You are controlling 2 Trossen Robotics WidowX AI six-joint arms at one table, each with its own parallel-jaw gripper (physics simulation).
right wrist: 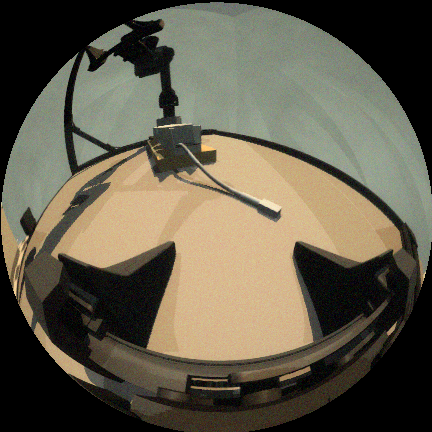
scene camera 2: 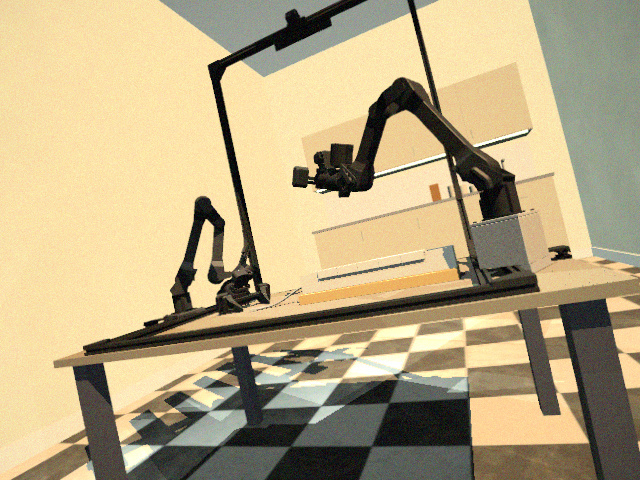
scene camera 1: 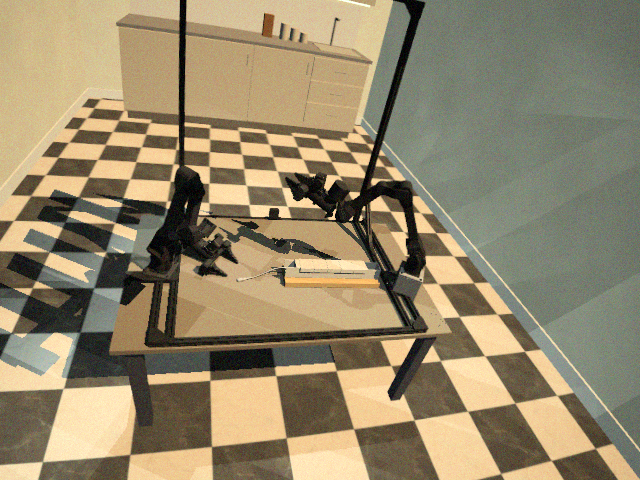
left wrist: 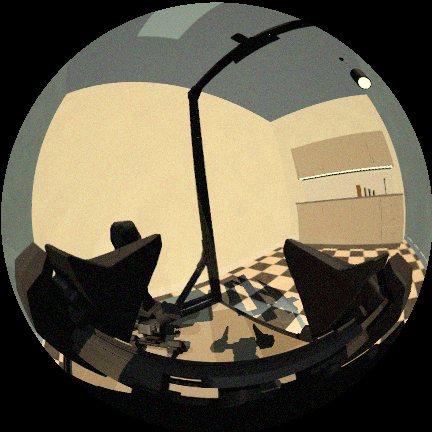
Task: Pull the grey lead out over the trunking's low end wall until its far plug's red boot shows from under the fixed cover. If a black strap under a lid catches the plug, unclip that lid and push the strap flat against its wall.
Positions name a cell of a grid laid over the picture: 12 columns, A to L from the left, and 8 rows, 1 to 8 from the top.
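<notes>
Trunking (right wrist: E3) visible. My right gripper (scene camera 2: E6) (scene camera 1: E5) (right wrist: G5) (left wrist: E7) visible. My left gripper (scene camera 2: F3) (scene camera 1: F3) (left wrist: G5) open, holding nothing.
</notes>
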